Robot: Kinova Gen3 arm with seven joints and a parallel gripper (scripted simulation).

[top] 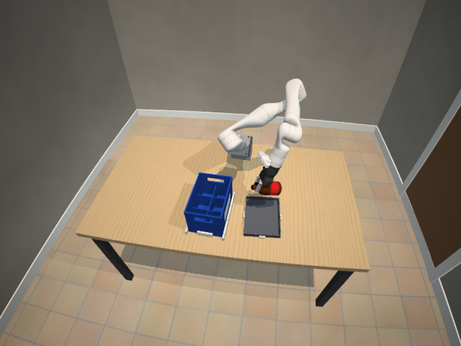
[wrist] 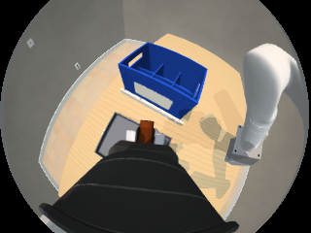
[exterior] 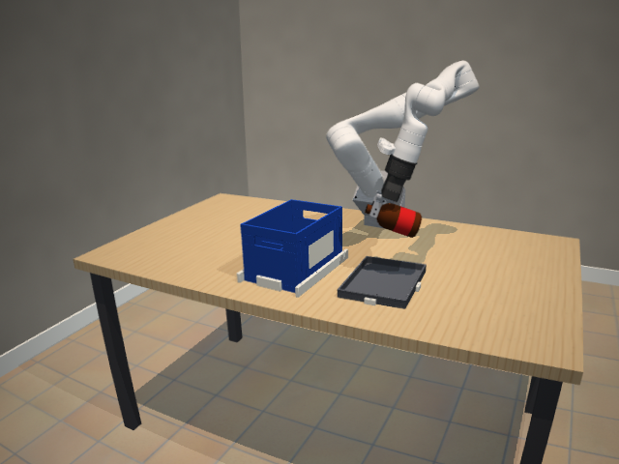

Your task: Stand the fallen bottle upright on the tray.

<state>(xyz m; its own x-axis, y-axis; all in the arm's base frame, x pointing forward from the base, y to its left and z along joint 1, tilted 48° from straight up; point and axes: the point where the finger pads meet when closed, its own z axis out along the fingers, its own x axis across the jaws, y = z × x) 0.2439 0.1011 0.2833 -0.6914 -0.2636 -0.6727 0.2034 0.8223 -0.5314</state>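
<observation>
Right now my hand is 5 cm to the right of the brown bottle and 2 cm above it. Round my hand: blue crate 24 cm to the right, 12 cm below, 3 cm behind; then dark grey tray 20 cm below, 5 cm ahead, 3 cm to the left.
</observation>
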